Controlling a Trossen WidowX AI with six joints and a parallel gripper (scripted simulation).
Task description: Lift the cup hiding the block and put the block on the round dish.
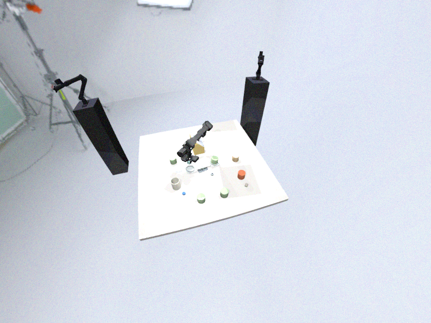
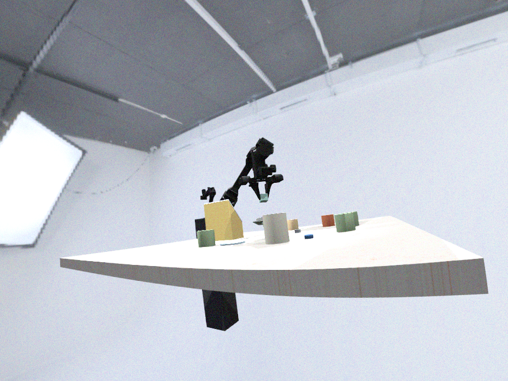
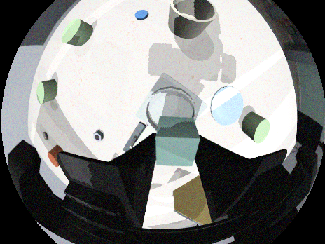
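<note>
The round light blue dish lies 16 cm below my gripper tip, 11 cm to the right of it and 11 cm behind it. Round my gripper tip: orange cylinder 47 cm to the left, 16 cm ahead, 13 cm below; blue disc 20 cm ahead, 16 cm below, 10 cm to the right; beige cup 16 cm to the right, 12 cm below, 11 cm ahead.
</note>
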